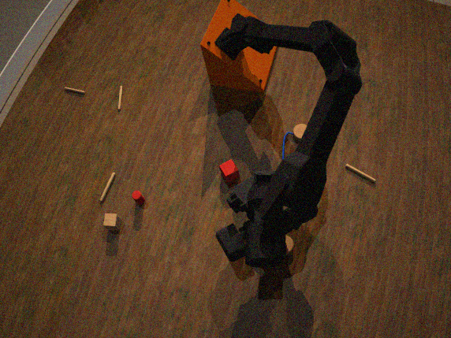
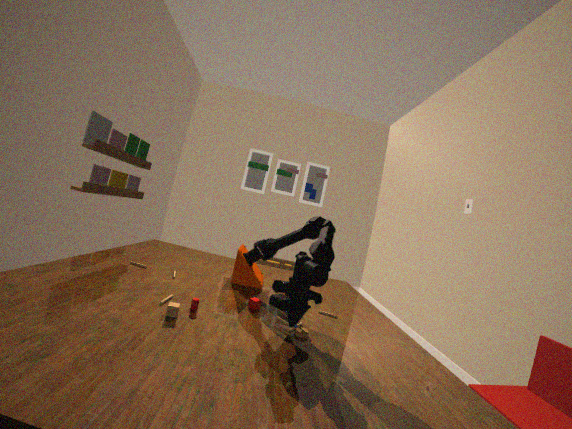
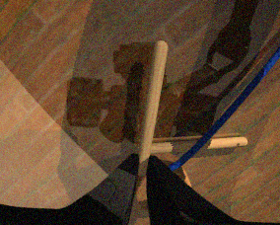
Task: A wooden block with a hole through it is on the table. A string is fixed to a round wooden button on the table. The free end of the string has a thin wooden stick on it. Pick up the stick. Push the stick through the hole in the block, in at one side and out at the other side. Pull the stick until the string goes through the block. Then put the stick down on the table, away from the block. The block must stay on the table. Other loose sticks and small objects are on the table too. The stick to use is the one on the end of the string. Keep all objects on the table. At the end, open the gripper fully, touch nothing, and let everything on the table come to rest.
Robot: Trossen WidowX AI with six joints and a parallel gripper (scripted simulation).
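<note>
Now: the red cube 11 cm behind my gripper tip and 14 cm to the right of it. Also, from my gripper tip: thin wooden stick 1 cm behind, 1 cm to the right; blue cube 18 cm behind, 1 cm to the left; round wooden button 26 cm behind, 2 cm to the right, 1 cm below.
</note>
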